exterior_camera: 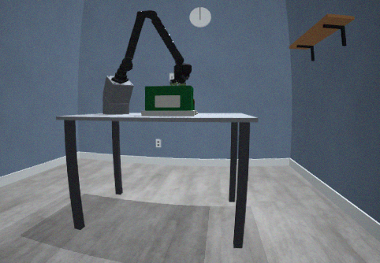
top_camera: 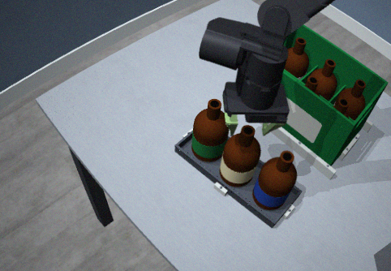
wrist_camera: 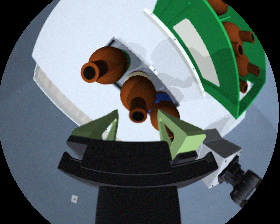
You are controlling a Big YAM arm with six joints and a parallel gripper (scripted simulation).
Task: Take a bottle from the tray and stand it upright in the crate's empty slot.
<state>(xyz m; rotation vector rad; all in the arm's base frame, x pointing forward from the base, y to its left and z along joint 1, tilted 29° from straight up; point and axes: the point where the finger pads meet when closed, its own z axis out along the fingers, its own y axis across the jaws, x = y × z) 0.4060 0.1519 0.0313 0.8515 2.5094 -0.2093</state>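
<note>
My hand is 8 cm above the brown bottle. Also, from my hand: grey tray 15 cm below; then crate 25 cm to the right, 8 cm below, 1 cm behind.
</note>
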